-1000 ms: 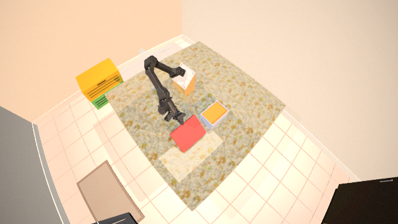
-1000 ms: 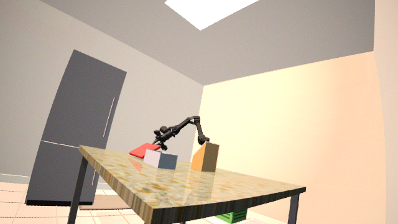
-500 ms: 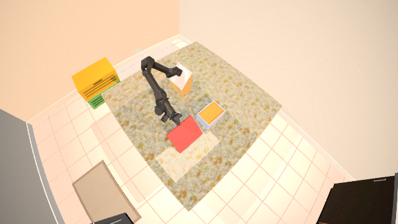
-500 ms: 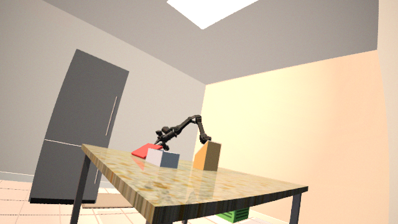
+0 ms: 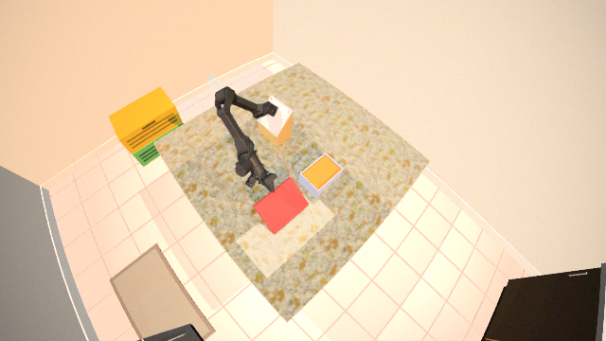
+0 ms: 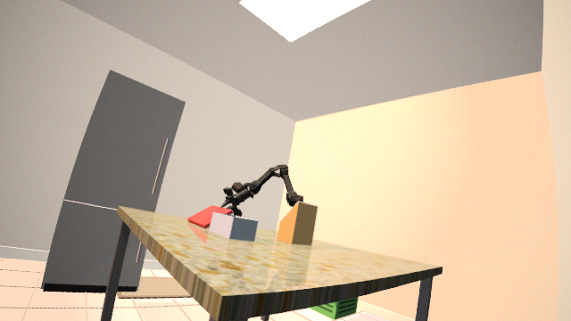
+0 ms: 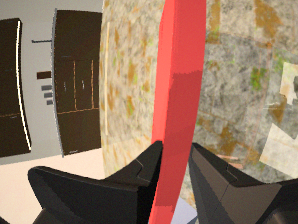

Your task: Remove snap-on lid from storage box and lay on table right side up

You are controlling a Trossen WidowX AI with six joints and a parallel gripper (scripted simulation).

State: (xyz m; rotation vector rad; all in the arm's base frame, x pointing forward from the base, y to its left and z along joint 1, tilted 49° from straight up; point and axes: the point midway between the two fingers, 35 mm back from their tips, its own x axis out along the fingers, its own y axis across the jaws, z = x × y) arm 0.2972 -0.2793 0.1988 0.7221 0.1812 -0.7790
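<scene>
My gripper tip is 70 mm short of the red lid, 10 mm to the left of it and 40 mm above it. From my gripper tip the other things lie so: storage box: 100 mm ahead, 260 mm to the left, 60 mm below.
</scene>
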